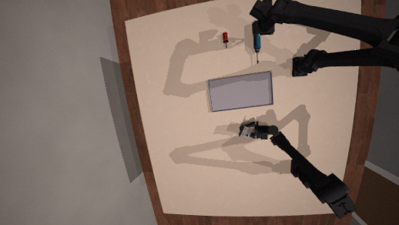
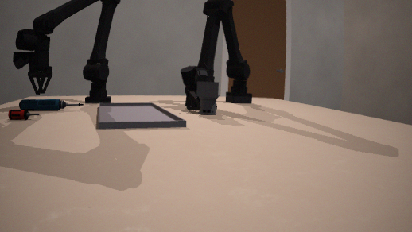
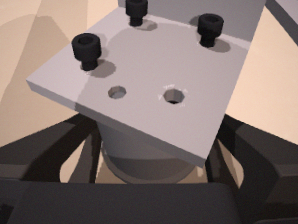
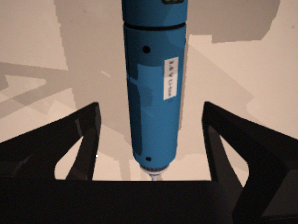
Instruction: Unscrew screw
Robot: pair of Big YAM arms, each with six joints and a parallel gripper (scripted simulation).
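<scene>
The grey joint module lies 10 mm above my left hand. Also, from my left hand: grey bracket: 50 mm above; screwdriver bit: 120 mm behind, 470 mm to the right; shallow grey tray: 10 mm ahead, 260 mm to the right, 20 mm below.
</scene>
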